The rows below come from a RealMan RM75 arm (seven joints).
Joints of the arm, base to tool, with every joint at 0 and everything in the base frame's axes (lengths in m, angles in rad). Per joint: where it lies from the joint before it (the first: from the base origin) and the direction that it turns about. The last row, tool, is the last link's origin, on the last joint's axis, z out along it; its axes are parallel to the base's.
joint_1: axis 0 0 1 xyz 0 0 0.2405
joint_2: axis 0 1 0 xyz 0 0 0
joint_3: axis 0 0 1 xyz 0 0 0.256
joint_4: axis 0 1 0 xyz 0 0 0
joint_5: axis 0 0 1 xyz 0 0 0.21
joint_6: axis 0 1 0 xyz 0 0 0
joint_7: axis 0 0 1 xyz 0 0 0.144
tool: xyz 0 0 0
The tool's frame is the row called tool.
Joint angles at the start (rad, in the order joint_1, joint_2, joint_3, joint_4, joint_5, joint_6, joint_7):
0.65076, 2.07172, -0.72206, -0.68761, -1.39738, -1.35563, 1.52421
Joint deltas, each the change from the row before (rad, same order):
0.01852, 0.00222, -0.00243, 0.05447, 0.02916, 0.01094, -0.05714
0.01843, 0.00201, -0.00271, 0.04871, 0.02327, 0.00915, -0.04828
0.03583, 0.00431, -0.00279, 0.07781, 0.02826, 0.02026, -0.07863
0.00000, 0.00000, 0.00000, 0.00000, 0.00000, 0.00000, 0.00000
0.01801, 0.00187, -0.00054, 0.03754, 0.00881, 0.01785, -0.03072
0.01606, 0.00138, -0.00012, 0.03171, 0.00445, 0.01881, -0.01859
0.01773, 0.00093, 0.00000, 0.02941, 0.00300, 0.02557, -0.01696
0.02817, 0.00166, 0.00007, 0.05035, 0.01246, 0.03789, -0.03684
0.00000, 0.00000, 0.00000, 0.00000, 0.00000, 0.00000, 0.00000
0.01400, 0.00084, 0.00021, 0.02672, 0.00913, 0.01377, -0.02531
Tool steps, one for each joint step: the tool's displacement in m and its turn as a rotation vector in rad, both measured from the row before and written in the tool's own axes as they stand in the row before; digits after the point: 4 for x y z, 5 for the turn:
0.0064, 0.0000, 0.0059, 0.00330, -0.01719, -0.00415
0.0061, 0.0007, 0.0058, 0.00173, -0.01102, -0.00216
0.0104, 0.0020, 0.0114, 0.00401, -0.00713, -0.00837
0.0000, 0.0000, 0.0000, 0.00000, 0.00000, 0.00000
0.0058, 0.0004, 0.0055, 0.00908, 0.00418, 0.00147
0.0053, 0.0002, 0.0048, 0.00991, 0.00810, 0.00716
0.0048, -0.0004, 0.0055, 0.01408, 0.01134, 0.00496
0.0077, 0.0001, 0.0084, 0.02191, 0.01427, 0.00338
0.0000, 0.0000, 0.0000, 0.00000, 0.00000, 0.00000
0.0037, 0.0009, 0.0040, 0.00718, 0.00471, -0.00292

